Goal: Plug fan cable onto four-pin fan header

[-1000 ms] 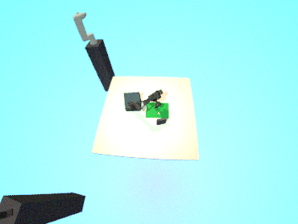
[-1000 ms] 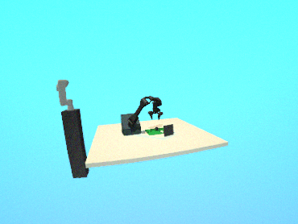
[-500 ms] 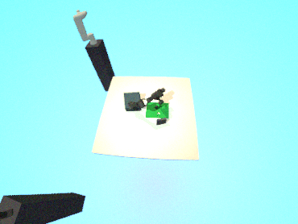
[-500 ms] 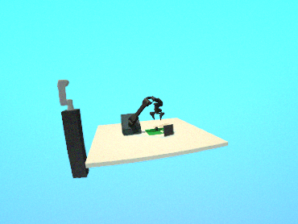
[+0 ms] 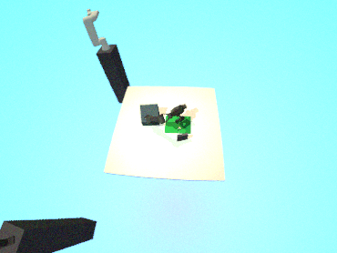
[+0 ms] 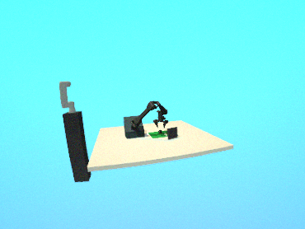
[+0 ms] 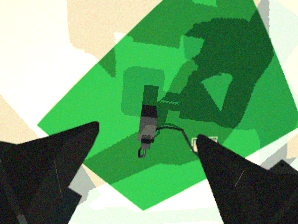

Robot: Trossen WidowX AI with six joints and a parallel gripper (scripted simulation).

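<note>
Now: the fan cable plug 40 mm below my gripper tip, 10 mm to the right of it and 10 mm behind it. The rest, counted from my gripper tip: four-pin fan header 90 mm to the right, 60 mm below, 30 mm ahead; then green board 80 mm below, 40 mm to the right, 10 mm ahead; then dark fan 220 mm to the right, 70 mm ahead.
</note>
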